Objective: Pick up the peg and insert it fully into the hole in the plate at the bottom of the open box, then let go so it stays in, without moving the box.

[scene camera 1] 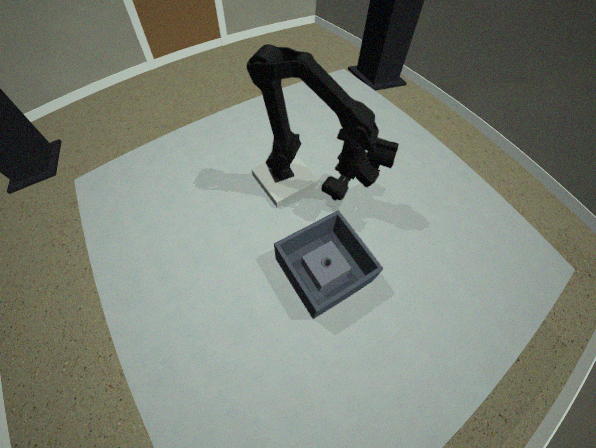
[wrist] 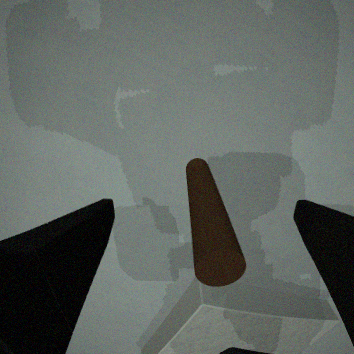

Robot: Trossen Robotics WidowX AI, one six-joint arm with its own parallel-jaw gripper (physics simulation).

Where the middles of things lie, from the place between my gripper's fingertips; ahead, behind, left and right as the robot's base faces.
Labels:
I see the brown peg (wrist: 218, 260) 10 mm to the left of my hand. Also, from my hand: light grey plate (scene camera 1: 325, 265) 200 mm ahead, 160 mm to the right; dark grey box (scene camera 1: 365, 268) 200 mm ahead, 160 mm to the right, 10 mm above.

